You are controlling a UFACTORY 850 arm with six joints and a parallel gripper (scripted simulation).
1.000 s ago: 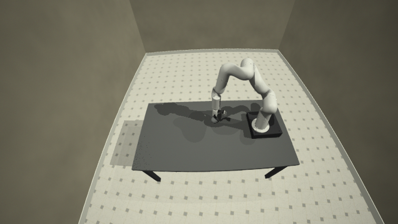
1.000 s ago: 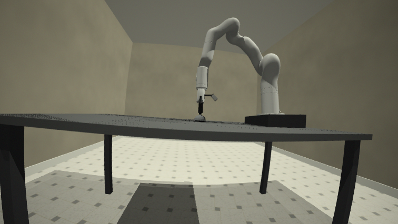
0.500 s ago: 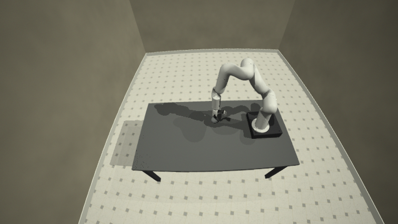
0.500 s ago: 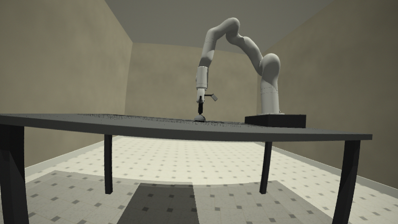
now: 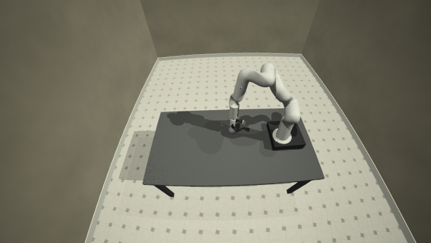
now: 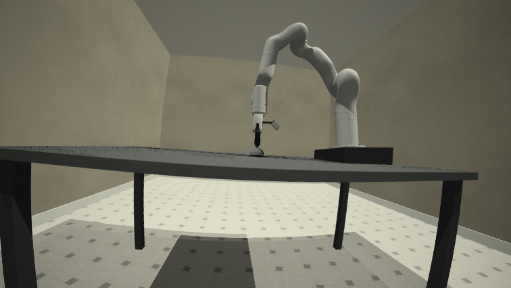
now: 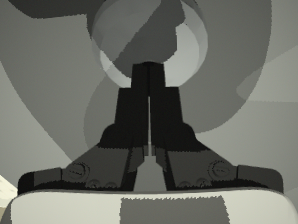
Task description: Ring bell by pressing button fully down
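My hand is 3 cm above the bell button. The rest, counted from my hand: bell: 4 cm below.
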